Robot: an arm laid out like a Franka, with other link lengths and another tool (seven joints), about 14 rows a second.
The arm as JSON. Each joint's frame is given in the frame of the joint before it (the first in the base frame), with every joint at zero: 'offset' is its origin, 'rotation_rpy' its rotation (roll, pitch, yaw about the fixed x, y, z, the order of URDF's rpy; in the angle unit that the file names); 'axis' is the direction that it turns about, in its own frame. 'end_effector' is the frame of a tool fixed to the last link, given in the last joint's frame.
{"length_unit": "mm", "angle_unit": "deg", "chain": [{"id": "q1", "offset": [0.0, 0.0, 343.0], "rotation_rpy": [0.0, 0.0, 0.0], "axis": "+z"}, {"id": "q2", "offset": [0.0, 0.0, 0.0], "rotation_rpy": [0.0, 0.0, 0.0], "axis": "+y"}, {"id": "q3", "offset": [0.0, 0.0, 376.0], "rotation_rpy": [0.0, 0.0, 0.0], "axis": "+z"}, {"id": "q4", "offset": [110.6, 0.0, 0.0], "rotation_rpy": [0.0, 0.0, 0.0], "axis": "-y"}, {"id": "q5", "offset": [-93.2, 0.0, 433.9], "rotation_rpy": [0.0, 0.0, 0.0], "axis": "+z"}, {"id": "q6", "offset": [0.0, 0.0, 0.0], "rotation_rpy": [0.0, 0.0, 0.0], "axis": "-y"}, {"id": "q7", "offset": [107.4, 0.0, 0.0], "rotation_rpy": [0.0, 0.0, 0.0], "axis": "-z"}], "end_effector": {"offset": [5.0, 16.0, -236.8], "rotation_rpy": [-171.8, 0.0, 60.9]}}
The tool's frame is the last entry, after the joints.
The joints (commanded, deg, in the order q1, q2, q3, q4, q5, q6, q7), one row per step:
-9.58, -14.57, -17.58, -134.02, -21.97, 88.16, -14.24
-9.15, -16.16, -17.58, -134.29, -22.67, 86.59, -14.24
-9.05, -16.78, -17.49, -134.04, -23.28, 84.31, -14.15
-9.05, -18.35, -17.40, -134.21, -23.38, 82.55, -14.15
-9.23, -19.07, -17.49, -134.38, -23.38, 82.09, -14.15
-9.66, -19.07, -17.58, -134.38, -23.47, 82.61, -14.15
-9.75, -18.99, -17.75, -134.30, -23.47, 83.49, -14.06
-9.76, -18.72, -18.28, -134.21, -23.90, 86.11, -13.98
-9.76, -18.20, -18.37, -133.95, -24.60, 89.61, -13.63
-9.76, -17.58, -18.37, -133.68, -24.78, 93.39, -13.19
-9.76, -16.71, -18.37, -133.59, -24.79, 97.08, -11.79
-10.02, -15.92, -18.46, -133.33, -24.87, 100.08, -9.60
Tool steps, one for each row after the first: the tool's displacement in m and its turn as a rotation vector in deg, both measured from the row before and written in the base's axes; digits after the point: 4 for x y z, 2 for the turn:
-0.0074, 0.0028, 0.0099, -0.30, 0.38, 0.39
-0.0084, 0.0008, 0.0078, -0.22, 1.50, -0.22
-0.0088, 0.0031, 0.0100, 0.15, 0.28, -0.32
-0.0044, -0.0002, 0.0034, 0.10, -0.13, -0.37
-0.0001, -0.0039, -0.0004, -0.18, -0.46, -0.34
0.0031, -0.0029, -0.0008, -0.25, -0.82, -0.10
0.0090, -0.0086, -0.0028, -0.93, -2.12, 0.30
0.0155, -0.0090, -0.0023, -1.70, -2.73, 0.87
0.0180, -0.0066, -0.0025, -1.38, -3.10, 0.75
0.0173, -0.0050, -0.0051, -1.50, -2.82, -0.18
0.0135, -0.0072, -0.0030, -1.71, -2.55, -1.43

